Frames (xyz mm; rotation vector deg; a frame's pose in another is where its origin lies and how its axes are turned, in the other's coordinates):
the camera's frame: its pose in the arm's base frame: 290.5 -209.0 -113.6 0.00 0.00 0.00
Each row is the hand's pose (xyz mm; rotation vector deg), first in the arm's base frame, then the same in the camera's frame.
Working: the arm's base frame: its pose in the camera's frame: -290.5 209.0 113.6 0.00 0.00 0.00

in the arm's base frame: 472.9 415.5 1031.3 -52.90 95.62 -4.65
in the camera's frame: 182.4 624.5 1144.9 -52.90 95.62 -4.65
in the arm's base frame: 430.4 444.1 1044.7 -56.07 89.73 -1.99
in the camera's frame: 139.9 653.1 1158.3 -56.07 89.73 -1.99
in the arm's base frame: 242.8 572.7 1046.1 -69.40 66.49 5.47
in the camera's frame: -47.7 781.7 1159.7 -69.40 66.49 5.47
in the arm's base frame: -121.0 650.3 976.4 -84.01 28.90 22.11
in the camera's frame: -411.5 859.3 1090.0 -84.01 28.90 22.11
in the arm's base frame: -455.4 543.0 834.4 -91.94 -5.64 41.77
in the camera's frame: -745.9 752.0 948.0 -91.94 -5.64 41.77
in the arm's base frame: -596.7 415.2 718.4 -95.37 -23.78 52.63
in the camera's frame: -887.2 624.2 832.0 -95.37 -23.78 52.63
